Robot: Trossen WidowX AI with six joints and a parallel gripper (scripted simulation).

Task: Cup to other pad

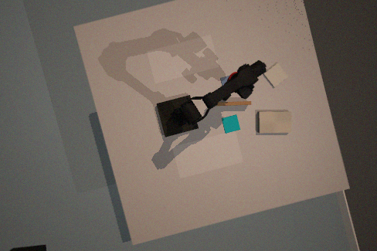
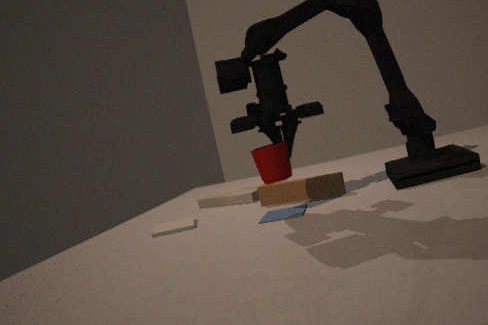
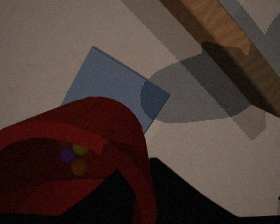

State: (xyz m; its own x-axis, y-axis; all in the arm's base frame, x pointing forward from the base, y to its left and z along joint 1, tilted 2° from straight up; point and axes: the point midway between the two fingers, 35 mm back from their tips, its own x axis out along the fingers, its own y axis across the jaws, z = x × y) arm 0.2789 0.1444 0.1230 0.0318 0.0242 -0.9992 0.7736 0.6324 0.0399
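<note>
Right now the teal pad is 10 mm ahead of my gripper tip, 210 mm to the right of it and 120 mm below it. From my gripper tip the other things lie so: red cup 20 mm ahead, 20 mm to the left; then blue pad 20 mm ahead, 20 mm to the left, 120 mm below; then long wooden block 20 mm ahead, 100 mm to the right, 100 mm below.
</note>
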